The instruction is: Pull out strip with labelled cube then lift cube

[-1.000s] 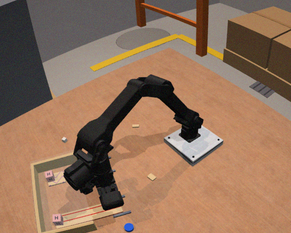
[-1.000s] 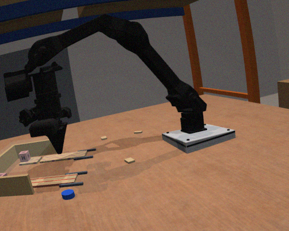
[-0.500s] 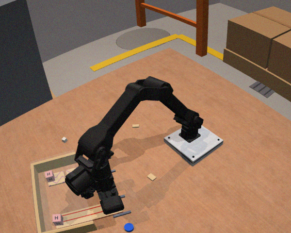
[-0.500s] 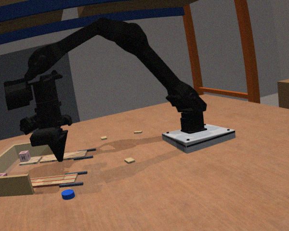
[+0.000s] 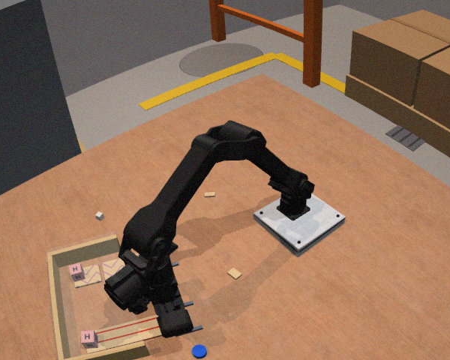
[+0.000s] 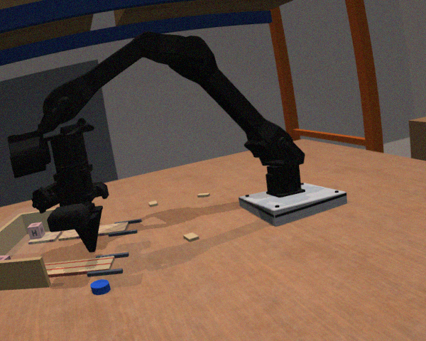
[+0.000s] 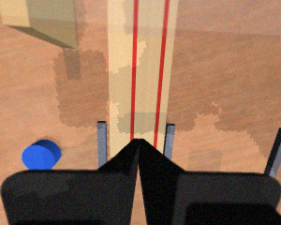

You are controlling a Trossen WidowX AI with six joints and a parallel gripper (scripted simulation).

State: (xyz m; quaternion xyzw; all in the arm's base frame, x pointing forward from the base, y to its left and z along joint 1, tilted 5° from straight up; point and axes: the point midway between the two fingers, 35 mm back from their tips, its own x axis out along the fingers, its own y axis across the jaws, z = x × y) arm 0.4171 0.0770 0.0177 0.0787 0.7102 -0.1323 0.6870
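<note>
My gripper tip is now 100 mm to the right of the blue disc and 20 mm above it. The rest, counted from my gripper tip: white cube 400 mm to the right, 20 mm below, 10 mm behind.
</note>
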